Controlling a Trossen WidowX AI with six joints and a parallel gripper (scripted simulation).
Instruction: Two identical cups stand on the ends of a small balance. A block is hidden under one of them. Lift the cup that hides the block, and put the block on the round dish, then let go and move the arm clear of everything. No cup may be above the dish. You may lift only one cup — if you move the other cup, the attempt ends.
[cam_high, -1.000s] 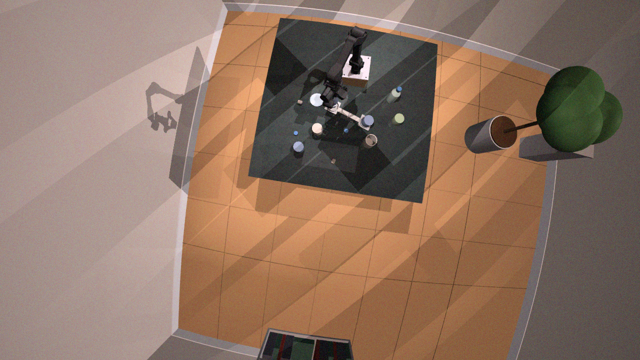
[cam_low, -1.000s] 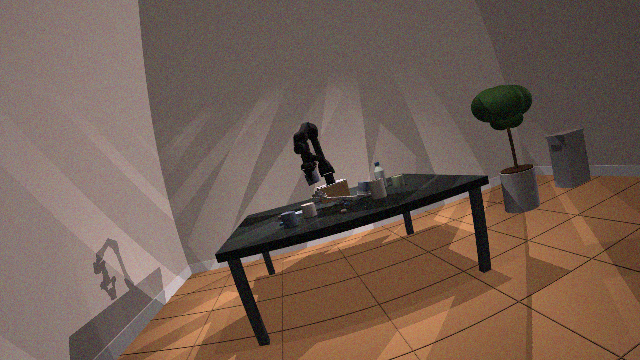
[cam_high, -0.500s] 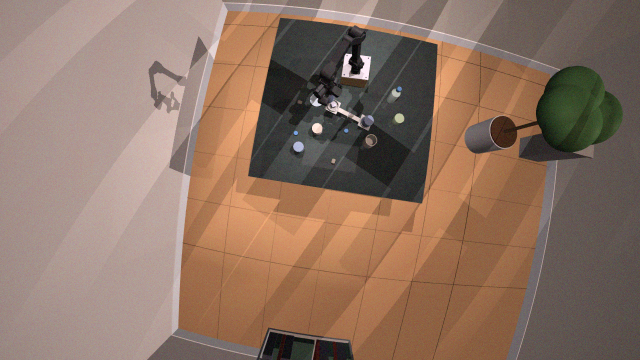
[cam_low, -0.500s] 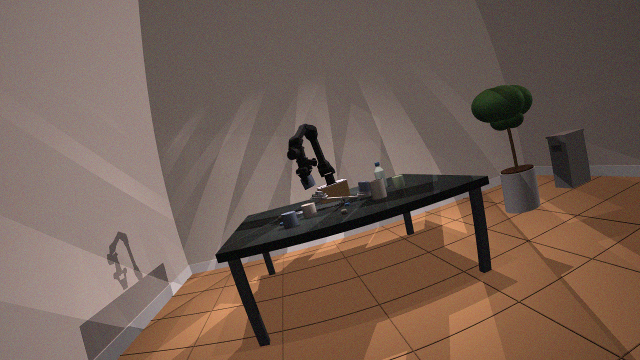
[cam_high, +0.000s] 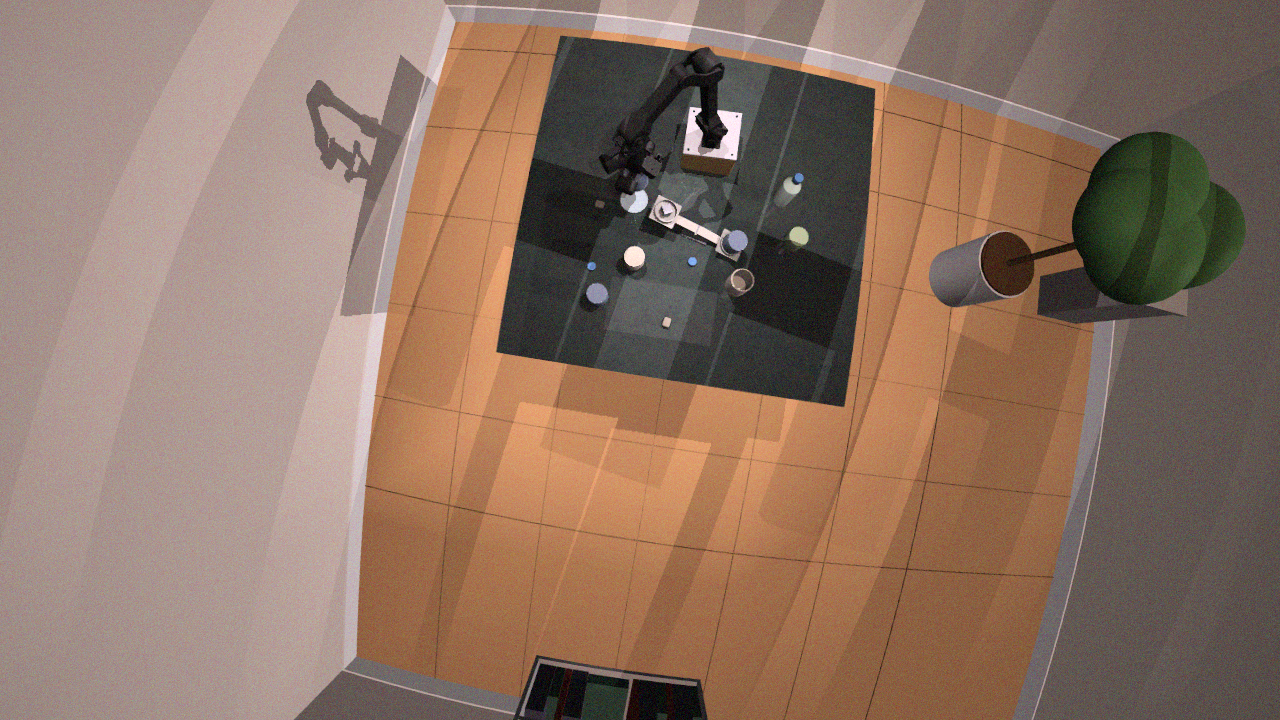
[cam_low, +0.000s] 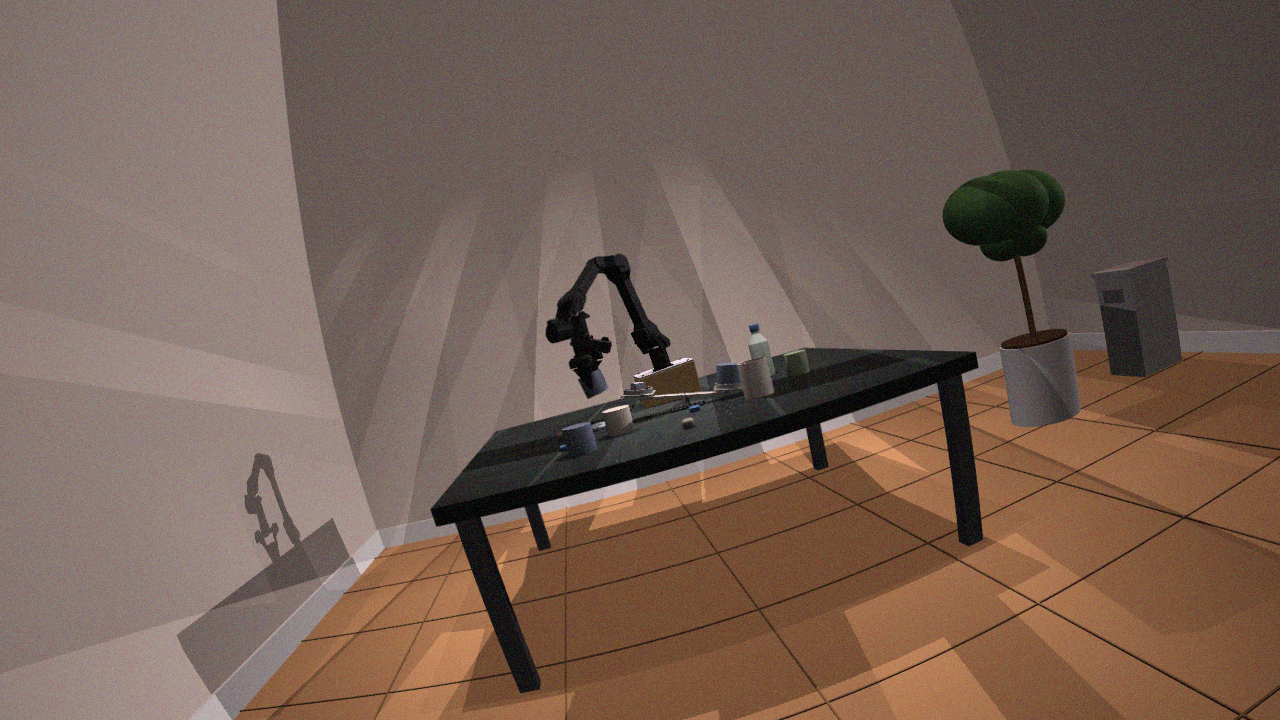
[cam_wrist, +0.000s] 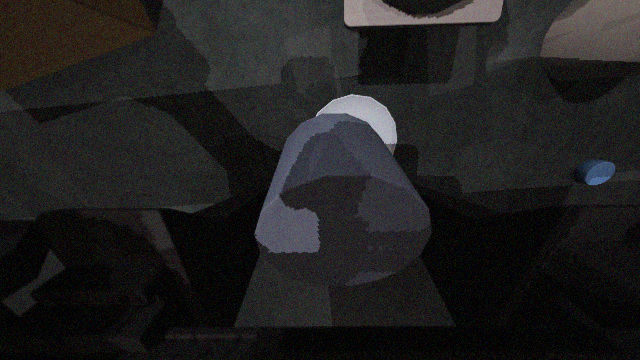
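Right now the grey block is 80 mm ahead of my gripper tip, 120 mm to the left of it and 30 mm below it. Also, from my gripper tip: round grey dish 30 mm ahead, 10 mm to the right, 110 mm below; cream cup 270 mm ahead, 30 mm to the left, 80 mm below; balance beam 120 mm ahead, 230 mm to the left, 80 mm below.
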